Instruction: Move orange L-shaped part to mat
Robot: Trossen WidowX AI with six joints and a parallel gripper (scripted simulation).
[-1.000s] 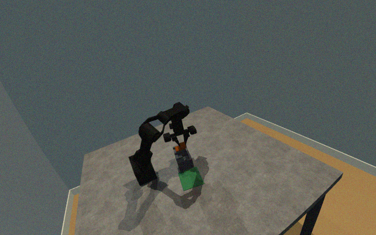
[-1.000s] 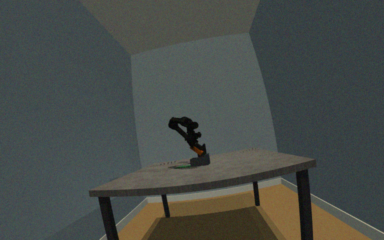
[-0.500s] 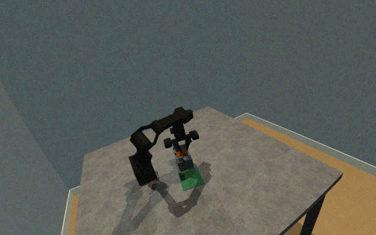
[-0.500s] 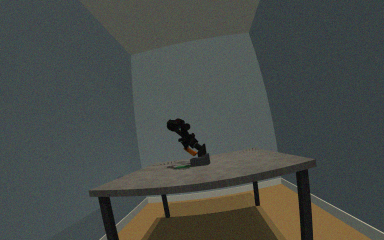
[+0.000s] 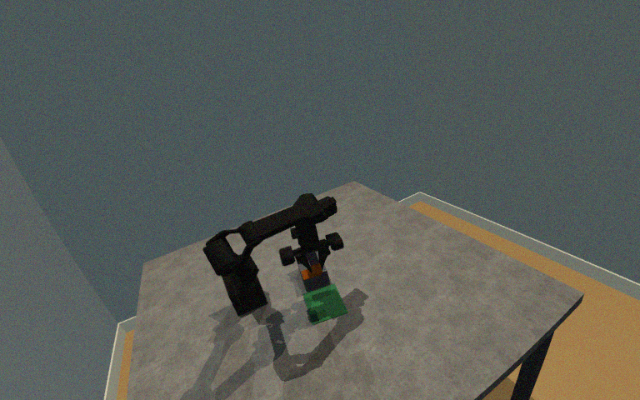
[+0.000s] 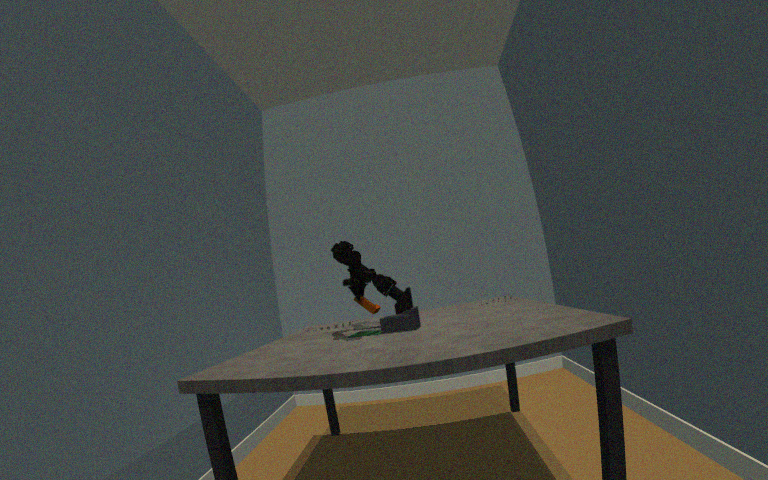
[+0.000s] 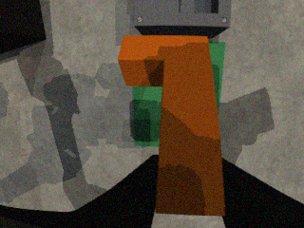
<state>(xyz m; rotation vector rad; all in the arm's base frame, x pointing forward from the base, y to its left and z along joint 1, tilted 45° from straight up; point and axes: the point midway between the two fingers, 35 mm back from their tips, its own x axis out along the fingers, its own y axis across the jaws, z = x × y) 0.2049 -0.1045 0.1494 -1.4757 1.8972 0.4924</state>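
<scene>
Now: the green mat 10 mm to the left of my gripper tip and 170 mm below it. Also, from my gripper tip: orange part 40 mm to the left, 30 mm below.
</scene>
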